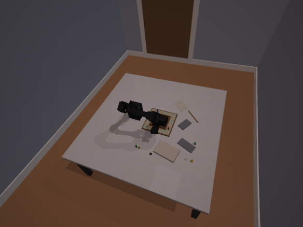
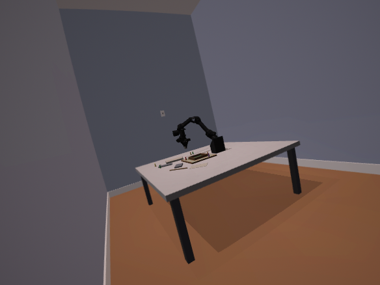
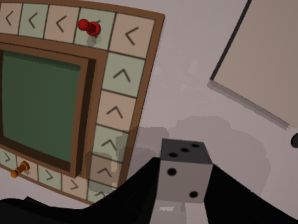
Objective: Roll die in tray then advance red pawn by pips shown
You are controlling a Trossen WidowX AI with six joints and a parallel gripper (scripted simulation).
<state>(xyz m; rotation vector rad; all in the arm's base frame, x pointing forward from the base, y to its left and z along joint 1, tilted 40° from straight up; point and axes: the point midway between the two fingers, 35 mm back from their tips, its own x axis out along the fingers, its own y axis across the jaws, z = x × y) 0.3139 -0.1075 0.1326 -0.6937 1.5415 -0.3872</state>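
My gripper tip is now 12 cm to the right of the red pawn, 10 cm above it and 7 cm short of it. From my gripper tip the other things lie so: green felt tray 18 cm to the left, 12 cm below, 4 cm behind; then black disc 18 cm to the right, 12 cm below, 1 cm ahead; then die right at my gripper tip.
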